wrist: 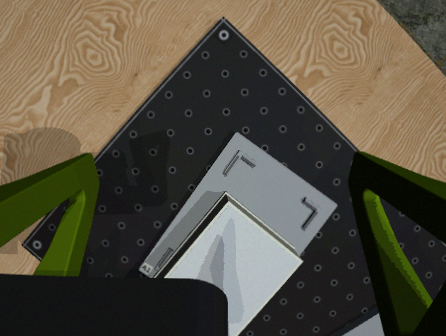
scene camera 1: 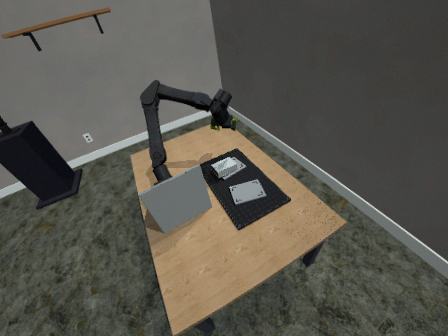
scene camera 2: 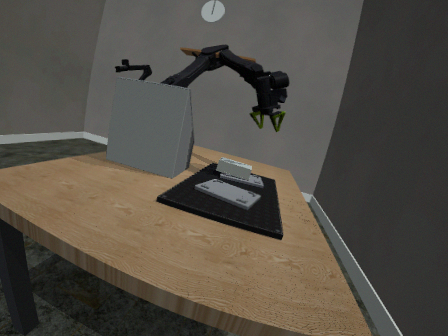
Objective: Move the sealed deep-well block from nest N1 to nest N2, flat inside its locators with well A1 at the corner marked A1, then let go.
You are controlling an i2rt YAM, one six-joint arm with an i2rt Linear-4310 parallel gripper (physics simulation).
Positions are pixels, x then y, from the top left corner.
Labels:
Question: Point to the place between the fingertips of my gripper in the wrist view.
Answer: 223,167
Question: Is my gripper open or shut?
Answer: Open.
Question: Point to a grey deep-well block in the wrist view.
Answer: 231,248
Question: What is my gripper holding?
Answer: Nothing.

